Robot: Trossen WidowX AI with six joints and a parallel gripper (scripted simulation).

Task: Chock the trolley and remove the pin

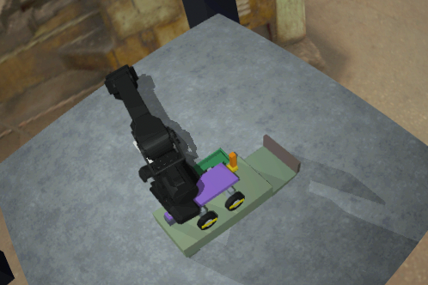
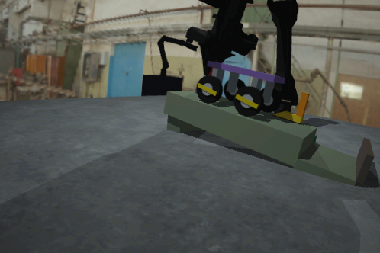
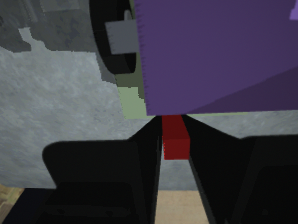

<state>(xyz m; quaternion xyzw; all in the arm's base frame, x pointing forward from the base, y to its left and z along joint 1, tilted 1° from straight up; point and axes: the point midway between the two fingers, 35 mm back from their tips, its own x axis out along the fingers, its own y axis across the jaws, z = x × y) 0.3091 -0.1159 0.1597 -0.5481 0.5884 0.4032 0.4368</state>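
My gripper tip is 9 cm past the green tray, 20 cm to the right of it and 14 cm above it. From my gripper tip the other things lie so: yellow chock (1 cm behind, 21 cm to the left, 5 cm below); red-headed stop pin (right at my gripper tip); purple trolley (3 cm ahead, 10 cm to the left, 2 cm below).
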